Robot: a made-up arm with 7 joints.
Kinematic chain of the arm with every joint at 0, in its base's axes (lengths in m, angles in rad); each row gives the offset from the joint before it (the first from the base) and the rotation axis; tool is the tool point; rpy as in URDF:
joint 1: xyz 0.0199 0.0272 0.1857 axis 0 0.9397 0.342
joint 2: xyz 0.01 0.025 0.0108 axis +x
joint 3: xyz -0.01 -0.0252 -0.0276 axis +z
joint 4: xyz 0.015 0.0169 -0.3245 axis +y
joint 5: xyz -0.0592 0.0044 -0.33 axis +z
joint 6: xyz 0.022 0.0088 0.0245 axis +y
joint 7: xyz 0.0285 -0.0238 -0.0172 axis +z
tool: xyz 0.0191 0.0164 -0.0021 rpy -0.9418 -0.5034 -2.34
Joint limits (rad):
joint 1: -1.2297..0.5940
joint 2: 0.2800..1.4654
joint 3: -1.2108..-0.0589
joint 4: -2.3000..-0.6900
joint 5: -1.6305..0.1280
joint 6: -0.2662..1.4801
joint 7: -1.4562..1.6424
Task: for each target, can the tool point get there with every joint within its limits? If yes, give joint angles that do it. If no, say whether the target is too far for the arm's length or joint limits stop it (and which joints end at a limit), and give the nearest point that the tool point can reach.
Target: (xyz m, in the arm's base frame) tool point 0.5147 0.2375 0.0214
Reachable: yes | joints -0.5328 1.0514 -0.3889 -1.5395 -1.2730 0.3464 -0.6566
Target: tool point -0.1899 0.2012 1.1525
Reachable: no: too far | nearest point 0.2653 0.1828 0.5545 | short by 0.752 m
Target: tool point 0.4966 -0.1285 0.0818
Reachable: yes | joints -1.0864 0.6898 -1.0842 -1.6919 -0.7470 1.1572 0.3144
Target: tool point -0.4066 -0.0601 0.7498
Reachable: no: joint limits stop it (at a limit: joint 1, joint 2, joint 3, joint 4, joint 5) | nearest point 0.1700 0.0799 0.4572 | short by 0.662 m
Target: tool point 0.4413 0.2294 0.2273
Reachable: yes | joints -0.5759 1.3203 -0.2133 -1.8057 -0.8238 0.3577 0.3532
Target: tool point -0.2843 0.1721 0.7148
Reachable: no: joint limits stop it (at a limit: joint 1, joint 2, joint 3, joint 4, joint 5) | nearest point 0.1669 0.0912 0.4519 | short by 0.528 m
